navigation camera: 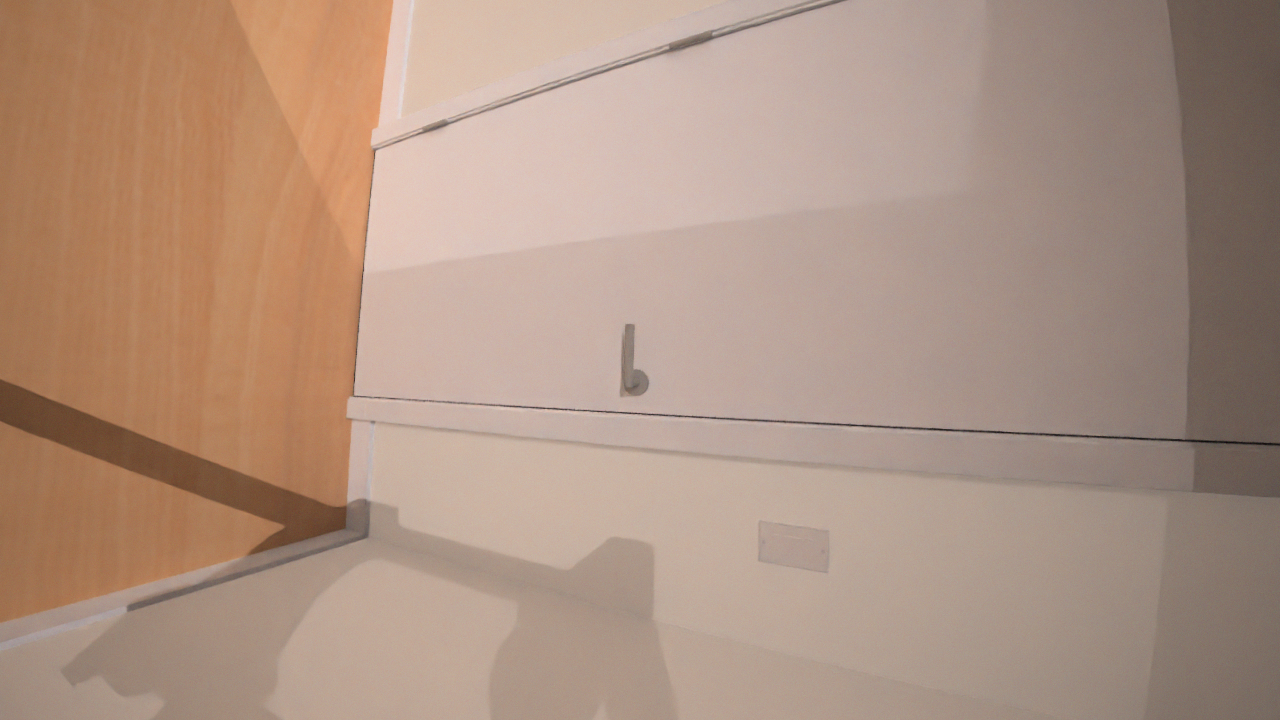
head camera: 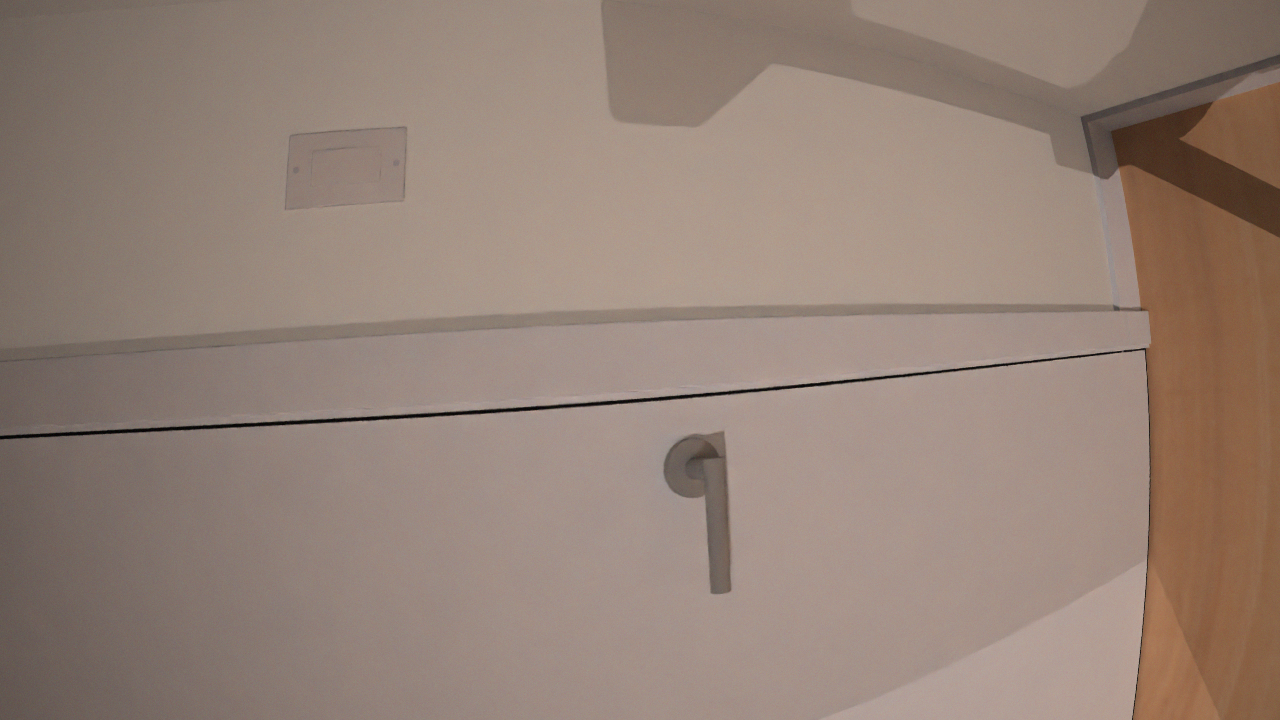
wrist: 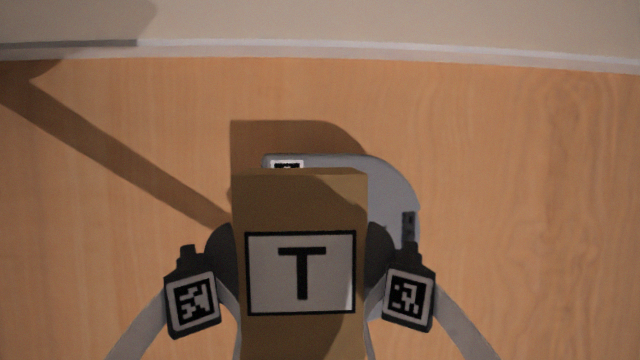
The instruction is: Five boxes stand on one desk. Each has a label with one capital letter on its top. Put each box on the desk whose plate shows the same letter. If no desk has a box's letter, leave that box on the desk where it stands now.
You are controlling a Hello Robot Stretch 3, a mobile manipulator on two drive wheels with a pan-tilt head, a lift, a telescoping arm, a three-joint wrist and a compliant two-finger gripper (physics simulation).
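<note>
A brown box (wrist: 300, 205) with a black letter T on its white label is in the lower middle of the wrist view. My gripper (wrist: 300, 250) is shut on this box, one dark fingertip pressed to each side. The box hides part of the robot's grey base below it. The underside of the box and what lies beneath the fingers are hidden. The desks, their plates and the other boxes do not show in these views.
A white door (head camera: 447, 555) (navigation camera: 805, 313) with a grey handle (head camera: 718, 528) (navigation camera: 629, 353) stands in a beige wall (head camera: 501, 214) (navigation camera: 984, 528). A switch plate (head camera: 345, 168) (navigation camera: 793, 546) is beside it. The wooden floor (head camera: 1208, 358) (navigation camera: 179, 268) (wrist: 500, 175) meets the wall. The robot's grey base (wrist: 390, 185) stands on the floor.
</note>
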